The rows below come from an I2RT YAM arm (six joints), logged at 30 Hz.
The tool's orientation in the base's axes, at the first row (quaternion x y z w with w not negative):
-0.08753 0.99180 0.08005 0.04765
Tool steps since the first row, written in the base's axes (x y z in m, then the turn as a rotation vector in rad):
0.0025 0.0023 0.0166 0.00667 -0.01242 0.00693
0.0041 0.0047 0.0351 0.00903 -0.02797 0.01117
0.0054 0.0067 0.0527 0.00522 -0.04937 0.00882
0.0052 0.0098 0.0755 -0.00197 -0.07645 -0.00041
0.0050 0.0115 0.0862 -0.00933 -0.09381 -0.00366
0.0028 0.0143 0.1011 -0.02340 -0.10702 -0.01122
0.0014 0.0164 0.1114 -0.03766 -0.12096 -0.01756
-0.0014 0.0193 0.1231 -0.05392 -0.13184 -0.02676
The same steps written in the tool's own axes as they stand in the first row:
-0.0046 0.0043 -0.0157 -0.00523 -0.01224 -0.00835
-0.0086 0.0091 -0.0334 -0.00542 -0.02714 -0.01492
-0.0121 0.0135 -0.0502 0.00212 -0.04760 -0.01650
-0.0149 0.0199 -0.0721 0.01467 -0.07400 -0.01253
-0.0162 0.0232 -0.0824 0.02511 -0.09003 -0.01283
-0.0161 0.0286 -0.0967 0.04192 -0.10146 -0.00874
-0.0162 0.0324 -0.1066 0.05890 -0.11337 -0.00599
-0.0152 0.0375 -0.1179 0.07764 -0.12238 -0.00008

